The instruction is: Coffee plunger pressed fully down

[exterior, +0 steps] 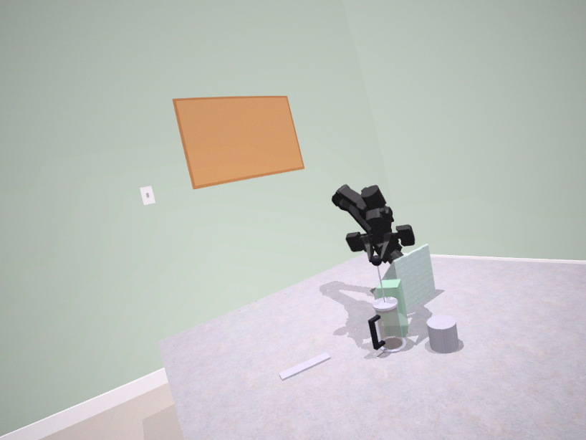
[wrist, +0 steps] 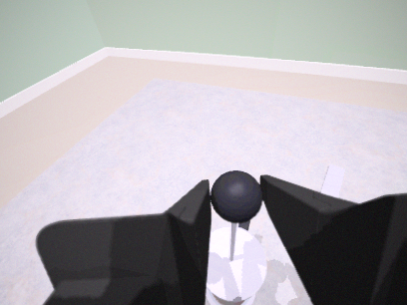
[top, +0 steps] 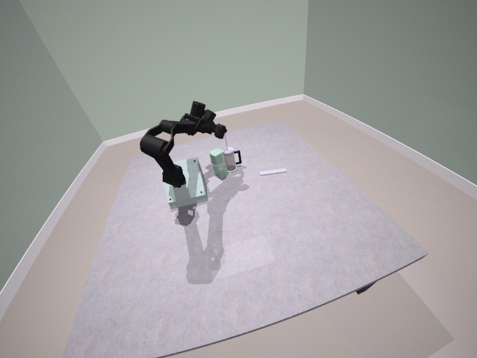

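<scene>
The glass coffee press is 1 cm ahead of my gripper tip and 13 cm below it. Round my gripper tip: pale green box 7 cm behind, 3 cm to the right, 18 cm below.
</scene>
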